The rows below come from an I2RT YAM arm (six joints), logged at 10 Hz.
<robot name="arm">
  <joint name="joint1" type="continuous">
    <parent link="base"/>
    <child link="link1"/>
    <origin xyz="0 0 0.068" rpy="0 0 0"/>
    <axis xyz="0 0 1"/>
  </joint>
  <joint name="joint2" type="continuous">
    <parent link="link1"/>
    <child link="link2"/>
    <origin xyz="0.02 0.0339 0.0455" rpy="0 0 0"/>
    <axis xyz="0 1 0"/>
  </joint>
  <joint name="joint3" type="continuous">
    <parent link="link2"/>
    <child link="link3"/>
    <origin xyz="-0.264 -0.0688 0" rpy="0 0 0"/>
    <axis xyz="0 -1 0"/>
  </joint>
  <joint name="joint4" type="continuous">
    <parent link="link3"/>
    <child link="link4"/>
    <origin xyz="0.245 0.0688 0.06" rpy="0 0 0"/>
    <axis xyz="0 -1 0"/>
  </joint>
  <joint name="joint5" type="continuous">
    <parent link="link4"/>
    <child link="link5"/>
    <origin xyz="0.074 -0.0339 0.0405" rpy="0 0 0"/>
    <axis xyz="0 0 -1"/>
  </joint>
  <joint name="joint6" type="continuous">
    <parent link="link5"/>
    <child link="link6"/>
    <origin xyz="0.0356 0 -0.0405" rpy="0 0 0"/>
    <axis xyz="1 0 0"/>
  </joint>
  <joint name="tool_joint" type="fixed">
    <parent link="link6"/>
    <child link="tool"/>
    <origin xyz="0 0 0" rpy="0 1.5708 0"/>
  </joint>
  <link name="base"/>
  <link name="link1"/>
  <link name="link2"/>
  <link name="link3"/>
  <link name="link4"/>
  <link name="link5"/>
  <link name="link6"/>
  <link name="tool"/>
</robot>
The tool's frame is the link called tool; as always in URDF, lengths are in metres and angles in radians. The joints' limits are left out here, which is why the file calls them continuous.
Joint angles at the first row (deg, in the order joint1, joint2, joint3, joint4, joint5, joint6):
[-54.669, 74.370, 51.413, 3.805, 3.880, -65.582]
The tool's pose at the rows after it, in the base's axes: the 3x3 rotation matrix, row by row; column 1 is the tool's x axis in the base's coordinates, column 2 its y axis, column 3 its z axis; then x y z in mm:
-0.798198 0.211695 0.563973; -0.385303 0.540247 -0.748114; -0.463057 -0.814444 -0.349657; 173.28 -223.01 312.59
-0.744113 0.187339 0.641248; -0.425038 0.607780 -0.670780; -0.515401 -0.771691 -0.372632; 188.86 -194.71 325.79
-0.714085 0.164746 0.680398; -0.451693 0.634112 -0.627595; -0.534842 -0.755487 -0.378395; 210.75 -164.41 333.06
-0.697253 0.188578 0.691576; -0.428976 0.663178 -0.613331; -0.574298 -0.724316 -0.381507; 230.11 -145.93 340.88
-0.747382 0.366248 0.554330; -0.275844 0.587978 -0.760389; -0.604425 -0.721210 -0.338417; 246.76 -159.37 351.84
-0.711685 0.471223 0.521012; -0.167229 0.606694 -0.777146; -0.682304 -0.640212 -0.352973; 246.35 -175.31 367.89
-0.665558 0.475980 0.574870; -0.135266 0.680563 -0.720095; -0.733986 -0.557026 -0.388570; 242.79 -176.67 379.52
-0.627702 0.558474 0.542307; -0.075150 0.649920 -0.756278; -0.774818 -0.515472 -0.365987; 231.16 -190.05 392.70
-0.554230 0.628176 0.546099; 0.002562 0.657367 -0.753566; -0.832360 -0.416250 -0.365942; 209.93 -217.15 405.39
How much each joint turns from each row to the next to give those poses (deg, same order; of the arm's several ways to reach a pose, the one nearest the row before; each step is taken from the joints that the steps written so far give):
[2.628, -4.835, 2.107, -8.259, -2.992, 5.534]
[6.225, -2.380, 2.110, -5.900, -0.449, 3.963]
[8.522, -0.709, 1.406, -2.559, 4.552, 3.427]
[6.166, 1.486, 2.809, -1.766, 4.652, 5.090]
[0.896, 5.083, 5.086, 1.324, 12.559, 5.974]
[-2.716, 2.479, 5.805, -4.204, -0.561, 7.025]
[-1.242, 0.180, 3.527, -4.850, -5.822, 4.236]
[-3.406, 0.087, 2.542, -0.964, -0.252, 2.988]
[-7.379, 1.052, 3.606, -1.938, -7.108, 4.129]

